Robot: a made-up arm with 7 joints. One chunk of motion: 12 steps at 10 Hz.
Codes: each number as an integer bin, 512 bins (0 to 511) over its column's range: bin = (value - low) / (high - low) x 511, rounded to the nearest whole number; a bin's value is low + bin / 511 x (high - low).
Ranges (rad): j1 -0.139..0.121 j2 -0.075..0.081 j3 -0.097..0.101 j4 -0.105..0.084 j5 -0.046..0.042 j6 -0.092..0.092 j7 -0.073..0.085
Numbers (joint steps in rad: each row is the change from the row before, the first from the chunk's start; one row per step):
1: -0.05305 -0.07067 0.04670 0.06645 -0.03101 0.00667 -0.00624
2: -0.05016 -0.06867 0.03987 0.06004 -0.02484 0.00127 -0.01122
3: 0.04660 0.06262 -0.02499 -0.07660 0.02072 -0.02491 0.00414
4: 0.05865 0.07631 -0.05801 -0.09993 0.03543 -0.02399 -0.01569
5: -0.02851 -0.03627 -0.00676 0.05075 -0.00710 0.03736 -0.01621
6: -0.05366 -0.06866 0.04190 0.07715 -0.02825 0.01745 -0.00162
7: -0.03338 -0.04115 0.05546 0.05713 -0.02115 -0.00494 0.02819
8: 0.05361 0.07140 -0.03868 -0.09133 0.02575 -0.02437 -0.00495
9: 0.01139 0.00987 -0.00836 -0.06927 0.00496 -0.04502 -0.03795
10: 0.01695 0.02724 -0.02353 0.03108 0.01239 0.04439 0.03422
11: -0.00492 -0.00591 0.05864 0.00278 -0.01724 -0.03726 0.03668
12: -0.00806 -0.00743 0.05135 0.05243 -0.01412 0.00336 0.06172
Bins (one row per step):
1: 169 14 371 464 87 274 216
2: 175 21 353 446 123 259 200
3: 365 451 186 77 387 186 249
4: 388 496 101 14 473 189 185
5: 217 127 233 421 226 359 184
6: 168 21 358 492 103 304 231
7: 208 111 393 438 144 242 327
8: 379 480 151 37 417 188 220
9: 296 278 229 97 296 130 113
10: 307 335 190 368 339 379 347
11: 264 226 402 291 167 152 355
12: 257 221 383 426 185 265 436

